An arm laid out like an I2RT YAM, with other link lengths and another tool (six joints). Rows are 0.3 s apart.
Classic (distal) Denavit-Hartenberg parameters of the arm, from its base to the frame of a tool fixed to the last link. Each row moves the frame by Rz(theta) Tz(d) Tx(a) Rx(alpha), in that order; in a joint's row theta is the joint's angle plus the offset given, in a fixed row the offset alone. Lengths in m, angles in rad.
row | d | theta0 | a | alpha
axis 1 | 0.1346 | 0.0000 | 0.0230 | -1.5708
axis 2 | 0.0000 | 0.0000 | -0.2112 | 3.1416
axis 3 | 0.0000 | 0.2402 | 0.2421 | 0.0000
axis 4 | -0.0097 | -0.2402 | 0.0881 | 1.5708
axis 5 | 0.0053 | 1.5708 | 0.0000 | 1.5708
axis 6 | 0.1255 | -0.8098 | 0.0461 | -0.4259
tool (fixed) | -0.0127 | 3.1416 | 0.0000 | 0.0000
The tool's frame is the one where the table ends.
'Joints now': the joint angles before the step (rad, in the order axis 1, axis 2, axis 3, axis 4, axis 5, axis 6). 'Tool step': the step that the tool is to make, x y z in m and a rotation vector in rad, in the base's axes. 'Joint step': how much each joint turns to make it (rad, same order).
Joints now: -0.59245 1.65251 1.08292 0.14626 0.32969 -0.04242
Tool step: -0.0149 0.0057 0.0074 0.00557 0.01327 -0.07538
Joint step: 0.01259 -0.05883 -0.01473 -0.07176 0.08085 0.03731
